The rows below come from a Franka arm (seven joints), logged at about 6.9 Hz.
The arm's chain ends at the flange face. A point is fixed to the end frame.
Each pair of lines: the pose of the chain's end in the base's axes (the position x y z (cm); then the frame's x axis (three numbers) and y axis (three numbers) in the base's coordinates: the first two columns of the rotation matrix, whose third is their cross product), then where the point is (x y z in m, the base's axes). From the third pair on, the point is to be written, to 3 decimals.
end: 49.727 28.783 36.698 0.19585 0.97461 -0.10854 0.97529 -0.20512 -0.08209
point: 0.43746 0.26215 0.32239
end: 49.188 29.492 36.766 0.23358 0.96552 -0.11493 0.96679 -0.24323 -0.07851
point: 0.43121 0.27126 0.32312
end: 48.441 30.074 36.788 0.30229 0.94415 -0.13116 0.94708 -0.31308 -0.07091
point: 0.422 0.281 0.324
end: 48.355 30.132 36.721 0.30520 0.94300 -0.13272 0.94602 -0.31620 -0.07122
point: 0.421 0.281 0.323
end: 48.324 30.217 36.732 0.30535 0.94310 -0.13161 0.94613 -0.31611 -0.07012
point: 0.421 0.282 0.323
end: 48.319 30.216 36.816 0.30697 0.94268 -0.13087 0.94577 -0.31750 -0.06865
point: 0.421 0.282 0.324
